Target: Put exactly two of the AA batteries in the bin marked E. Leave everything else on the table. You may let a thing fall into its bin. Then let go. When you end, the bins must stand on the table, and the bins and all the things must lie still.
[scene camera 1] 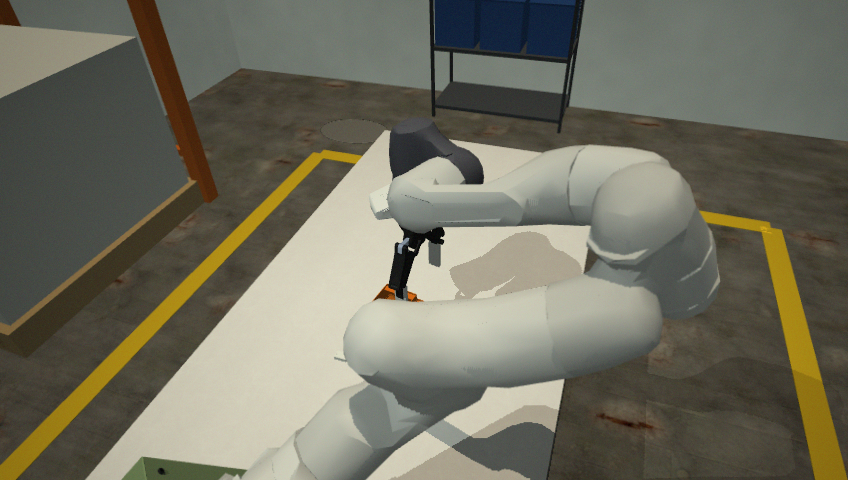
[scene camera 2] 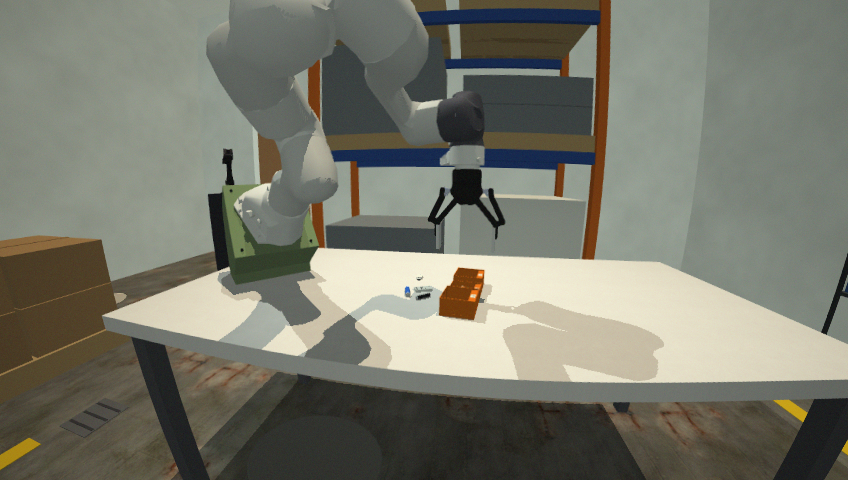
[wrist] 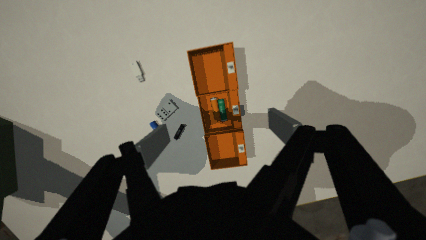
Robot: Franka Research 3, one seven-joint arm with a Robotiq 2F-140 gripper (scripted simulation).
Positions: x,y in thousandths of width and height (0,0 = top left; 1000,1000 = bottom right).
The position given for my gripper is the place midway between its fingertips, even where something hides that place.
Observation:
I see my gripper (scene camera 2: 549,520) and an orange bin row (scene camera 2: 550,578).
The orange bin row is seen too in the wrist view (wrist: 501,285). My gripper also shows in scene camera 1 (scene camera 1: 495,593) and in the wrist view (wrist: 508,523).

